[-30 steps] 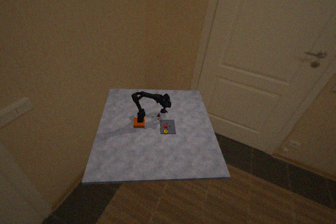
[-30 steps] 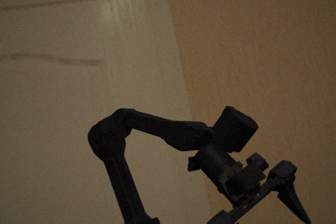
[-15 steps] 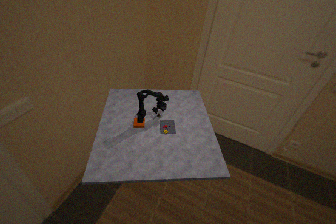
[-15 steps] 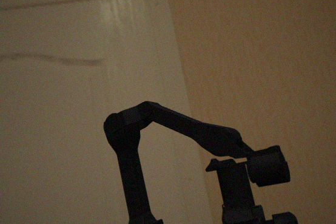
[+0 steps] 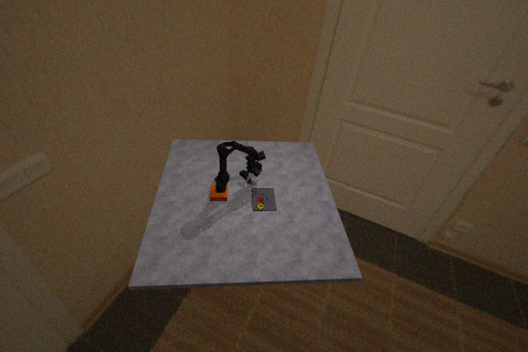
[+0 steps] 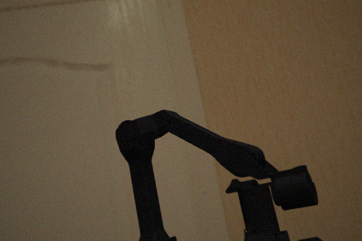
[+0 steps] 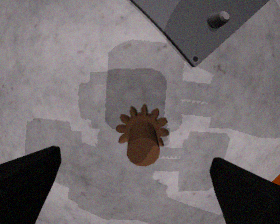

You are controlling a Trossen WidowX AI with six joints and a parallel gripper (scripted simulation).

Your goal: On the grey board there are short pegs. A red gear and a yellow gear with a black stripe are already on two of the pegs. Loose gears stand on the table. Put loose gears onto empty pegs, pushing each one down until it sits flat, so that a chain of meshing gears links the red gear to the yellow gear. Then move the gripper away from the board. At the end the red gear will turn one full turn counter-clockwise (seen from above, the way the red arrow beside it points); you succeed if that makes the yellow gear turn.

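The brown gear lies 40 mm below my gripper tip. Round my gripper tip: red gear (60 mm ahead, 180 mm to the right, 40 mm below); then red arrow (40 mm ahead, 190 mm to the right, 40 mm below).
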